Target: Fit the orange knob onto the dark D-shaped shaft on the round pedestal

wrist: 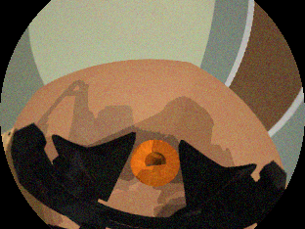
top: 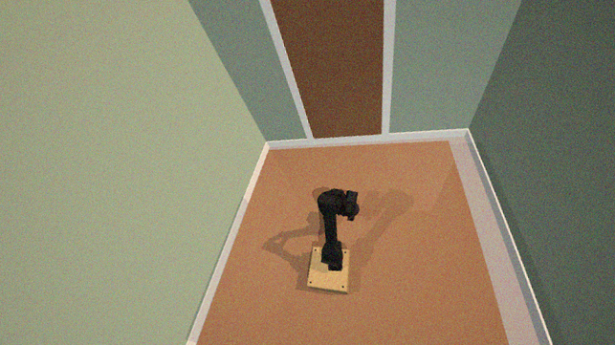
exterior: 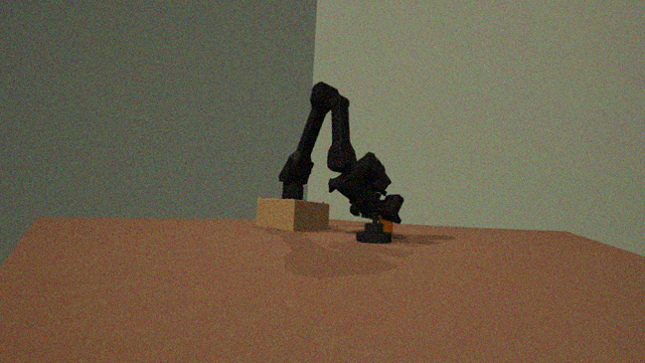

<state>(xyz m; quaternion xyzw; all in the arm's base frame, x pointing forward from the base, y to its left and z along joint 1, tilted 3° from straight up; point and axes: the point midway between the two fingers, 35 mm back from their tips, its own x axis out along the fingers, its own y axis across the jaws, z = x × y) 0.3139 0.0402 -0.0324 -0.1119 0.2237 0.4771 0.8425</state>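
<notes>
The orange knob is 2 cm to the right of my gripper tip, 2 cm behind it and 1 cm below it. The rest, counted from my gripper tip: round pedestal (14 cm to the right, 1 cm below).
</notes>
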